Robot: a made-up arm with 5 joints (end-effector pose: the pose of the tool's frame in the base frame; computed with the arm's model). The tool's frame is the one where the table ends. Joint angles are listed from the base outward.
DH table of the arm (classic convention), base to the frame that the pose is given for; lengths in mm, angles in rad. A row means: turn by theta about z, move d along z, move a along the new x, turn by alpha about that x. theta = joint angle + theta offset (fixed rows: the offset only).
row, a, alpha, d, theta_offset
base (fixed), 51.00, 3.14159, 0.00, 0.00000
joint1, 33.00, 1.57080, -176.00, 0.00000
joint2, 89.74, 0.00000, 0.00, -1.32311
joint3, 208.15, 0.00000, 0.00, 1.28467
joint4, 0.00, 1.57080, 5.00, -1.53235
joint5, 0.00, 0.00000, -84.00, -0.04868
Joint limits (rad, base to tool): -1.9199..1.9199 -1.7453..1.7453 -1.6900..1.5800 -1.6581..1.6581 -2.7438..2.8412
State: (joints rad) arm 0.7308 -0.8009 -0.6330 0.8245 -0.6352
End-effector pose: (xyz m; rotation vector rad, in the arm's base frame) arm 0.1103 -0.0465 0.5076 -0.0538 -2.2945 -0.7778
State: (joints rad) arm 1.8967 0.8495 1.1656 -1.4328 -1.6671
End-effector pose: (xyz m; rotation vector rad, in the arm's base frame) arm 0.0235 -0.0971 -0.0205 0.1194 1.3168 2.3861
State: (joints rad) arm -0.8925 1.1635 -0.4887 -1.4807 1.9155
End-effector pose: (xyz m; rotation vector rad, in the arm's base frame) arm 0.2649 0.2735 0.1272 -1.3060 -2.4654 1.1019
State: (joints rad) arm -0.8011 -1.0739 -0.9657 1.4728 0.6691
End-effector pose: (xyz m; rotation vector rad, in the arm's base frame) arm 0.0034 -0.0419 0.4639 0.2034 -2.2456 0.8075
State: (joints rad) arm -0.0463 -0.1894 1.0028 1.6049 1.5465
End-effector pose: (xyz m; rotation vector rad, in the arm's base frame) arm 0.1746 0.0107 0.0644 0.6192 0.6979 1.4429
